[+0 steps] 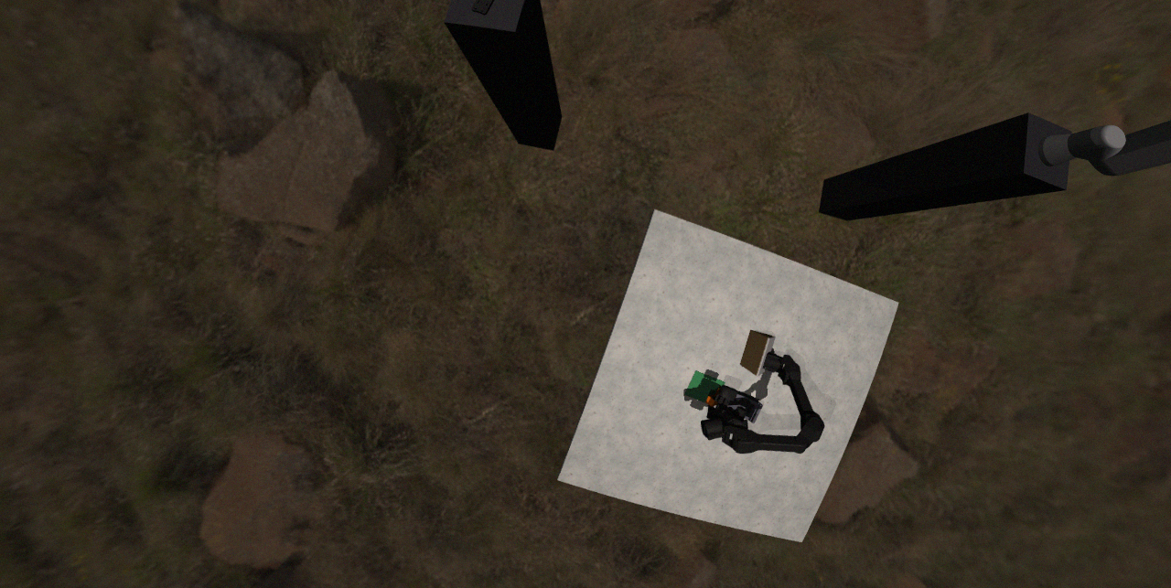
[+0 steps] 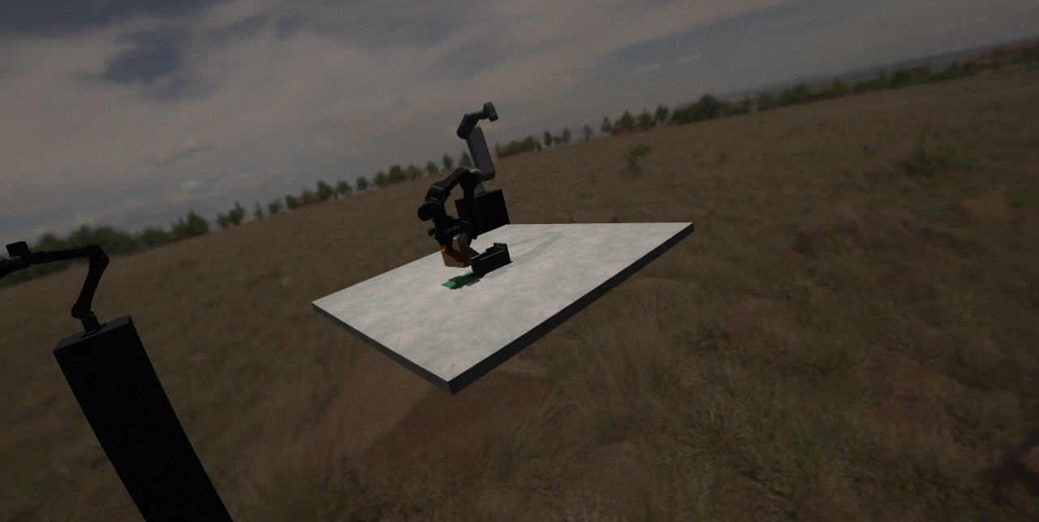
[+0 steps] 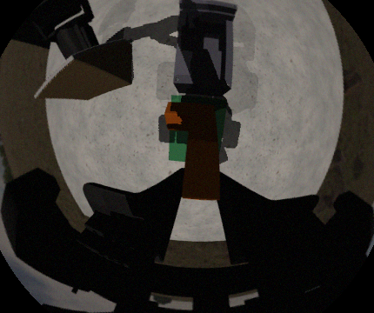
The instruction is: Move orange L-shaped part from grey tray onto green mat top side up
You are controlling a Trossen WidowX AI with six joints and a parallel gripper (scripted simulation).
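Now: gripper tip 15 cm above the green mat and 2 cm to the right of it. From my gripper tip the other things lie so: orange L-shaped part: 4 cm to the left, 3 cm below, 1 cm behind.
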